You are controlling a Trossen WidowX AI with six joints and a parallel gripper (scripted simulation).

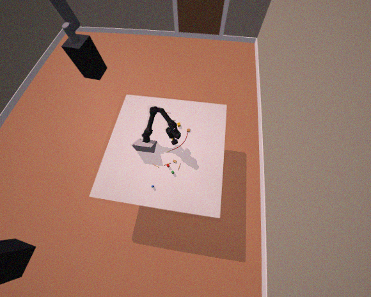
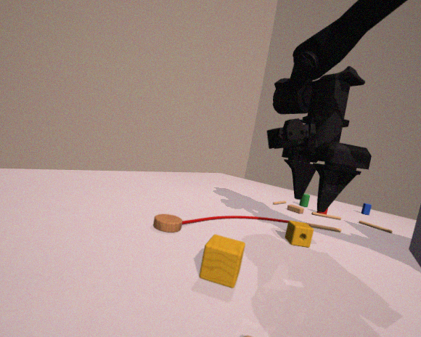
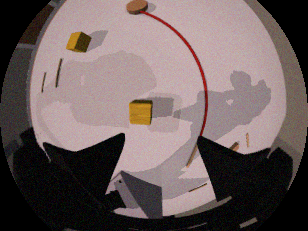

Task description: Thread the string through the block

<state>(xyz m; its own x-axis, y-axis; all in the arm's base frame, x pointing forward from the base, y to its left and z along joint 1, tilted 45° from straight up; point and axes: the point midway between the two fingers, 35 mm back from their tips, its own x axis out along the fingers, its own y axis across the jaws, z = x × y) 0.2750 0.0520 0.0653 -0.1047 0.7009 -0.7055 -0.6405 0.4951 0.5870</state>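
The thin wooden stick is 110 mm to the right of my gripper tip and 50 mm below it. Round my gripper tip: short wooden piece (210 mm to the right, 80 mm ahead, 50 mm below); then yellow block (220 mm to the left, 40 mm below, 10 mm ahead); then round wooden button (180 mm to the left, 130 mm ahead, 50 mm below).
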